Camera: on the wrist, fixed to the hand. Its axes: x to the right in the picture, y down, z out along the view.
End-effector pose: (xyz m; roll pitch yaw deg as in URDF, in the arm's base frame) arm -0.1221 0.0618 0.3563 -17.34 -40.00 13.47
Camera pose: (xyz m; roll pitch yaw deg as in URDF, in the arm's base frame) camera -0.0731 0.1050 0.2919 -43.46 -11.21 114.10
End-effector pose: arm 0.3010 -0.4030 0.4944 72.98 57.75 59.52
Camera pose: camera 0.2407 -0.3353 0.5086 97.46 -31.68 40.98
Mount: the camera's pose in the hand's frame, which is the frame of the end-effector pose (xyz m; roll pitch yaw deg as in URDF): 0.0028 0.0550 -0.0734 -2.81 -32.72 90.93
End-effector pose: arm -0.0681 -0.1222 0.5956 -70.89 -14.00 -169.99
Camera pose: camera -0.0978 -0.0753 0.5225 -19.34 37.07 -89.82
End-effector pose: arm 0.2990 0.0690 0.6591 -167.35 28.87 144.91
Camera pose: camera 0.3135 0.1440 0.7099 139.08 38.07 28.06
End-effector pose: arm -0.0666 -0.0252 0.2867 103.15 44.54 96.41
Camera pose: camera -0.1309 0.0192 0.3348 124.07 -30.38 40.10
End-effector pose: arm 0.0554 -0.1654 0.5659 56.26 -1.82 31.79
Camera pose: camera 0.0094 -0.0862 0.5710 -70.97 -87.21 -169.55
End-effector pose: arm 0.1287 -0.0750 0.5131 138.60 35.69 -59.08
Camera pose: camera 0.1635 -0.1190 0.5857 141.77 -7.50 -144.63
